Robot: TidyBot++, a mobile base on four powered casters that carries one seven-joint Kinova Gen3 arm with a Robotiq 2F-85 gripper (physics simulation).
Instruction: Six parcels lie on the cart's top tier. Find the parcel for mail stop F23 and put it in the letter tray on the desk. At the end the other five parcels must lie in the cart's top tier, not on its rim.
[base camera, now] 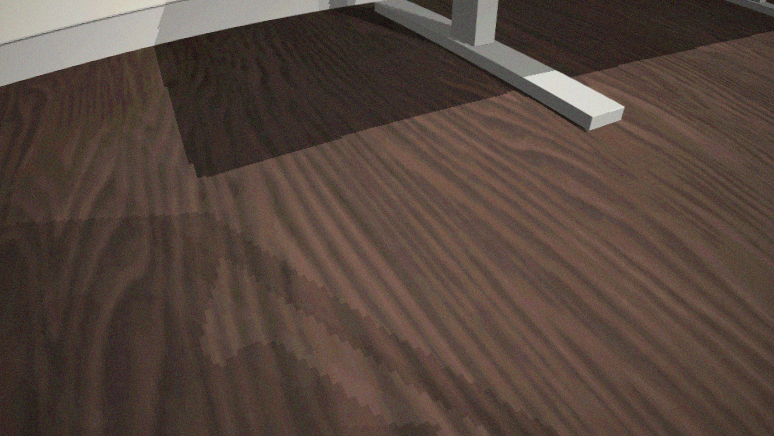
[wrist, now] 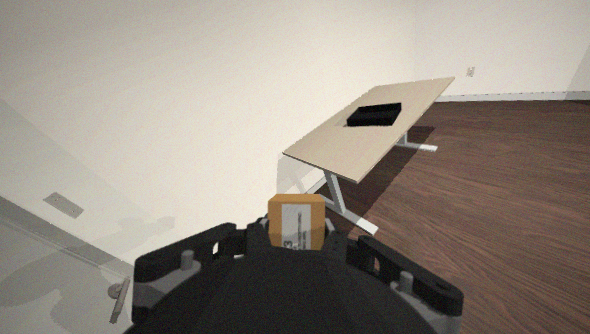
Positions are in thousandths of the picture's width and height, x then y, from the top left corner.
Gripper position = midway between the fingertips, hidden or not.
I see my gripper (wrist: 503, 675), a black letter tray (wrist: 653, 343) and a beige desk (wrist: 594, 460).
The base camera view does not show the black letter tray: it is out of frame.
